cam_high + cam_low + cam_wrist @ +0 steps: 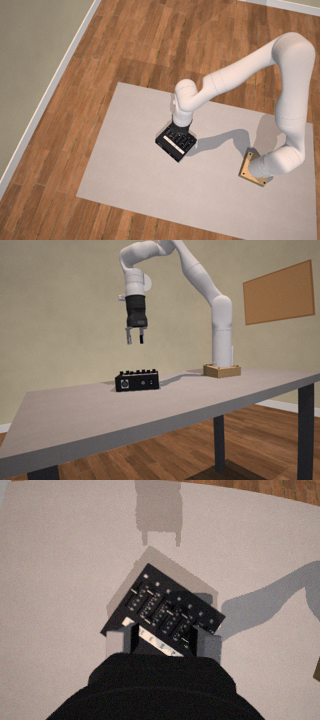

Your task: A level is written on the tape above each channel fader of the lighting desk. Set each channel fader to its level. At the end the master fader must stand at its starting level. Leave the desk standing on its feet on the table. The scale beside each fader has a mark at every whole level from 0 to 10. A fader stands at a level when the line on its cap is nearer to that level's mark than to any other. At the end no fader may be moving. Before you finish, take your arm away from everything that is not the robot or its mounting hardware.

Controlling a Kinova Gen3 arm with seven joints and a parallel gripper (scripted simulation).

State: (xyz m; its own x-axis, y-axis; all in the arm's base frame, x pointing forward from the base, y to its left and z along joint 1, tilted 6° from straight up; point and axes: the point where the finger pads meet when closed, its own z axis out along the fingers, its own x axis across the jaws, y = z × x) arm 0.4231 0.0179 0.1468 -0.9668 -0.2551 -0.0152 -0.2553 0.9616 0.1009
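The master fader cap lies 6 cm ahead of my hand, 3 cm to the right of it and 13 cm below it.
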